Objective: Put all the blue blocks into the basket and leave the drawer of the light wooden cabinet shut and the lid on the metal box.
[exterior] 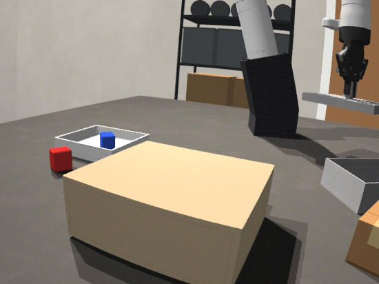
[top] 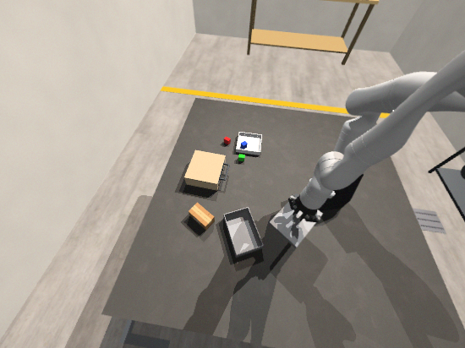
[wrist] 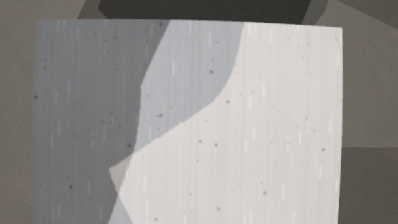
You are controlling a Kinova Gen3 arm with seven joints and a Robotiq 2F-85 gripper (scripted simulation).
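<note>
Now: hand 19 cm short of the grey metal box, 8 cm to the right of it and 14 cm above it. From my hand the other things lie so: lid (3 cm below); brown box (39 cm ahead, 8 cm to the left, 13 cm below); drawer (45 cm ahead, 16 cm to the right, 14 cm below).
</note>
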